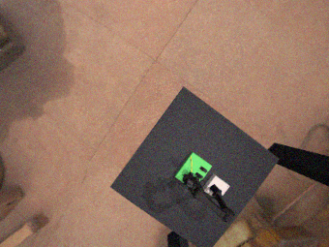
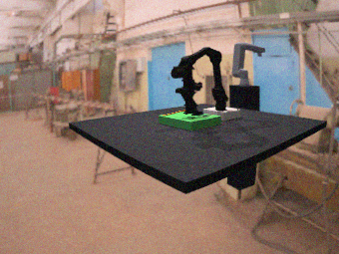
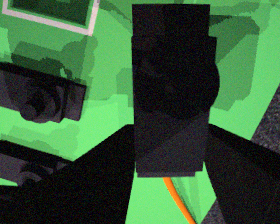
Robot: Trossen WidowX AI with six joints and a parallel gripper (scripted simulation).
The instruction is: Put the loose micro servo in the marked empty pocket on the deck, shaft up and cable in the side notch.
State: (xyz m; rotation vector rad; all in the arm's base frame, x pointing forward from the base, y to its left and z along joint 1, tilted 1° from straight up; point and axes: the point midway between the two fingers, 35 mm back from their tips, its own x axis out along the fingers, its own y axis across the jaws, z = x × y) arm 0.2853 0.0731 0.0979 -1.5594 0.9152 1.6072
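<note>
Now: the green deck 2 cm ahead of my gripper tip, 3 cm to the right of it and 10 cm below it.
</note>
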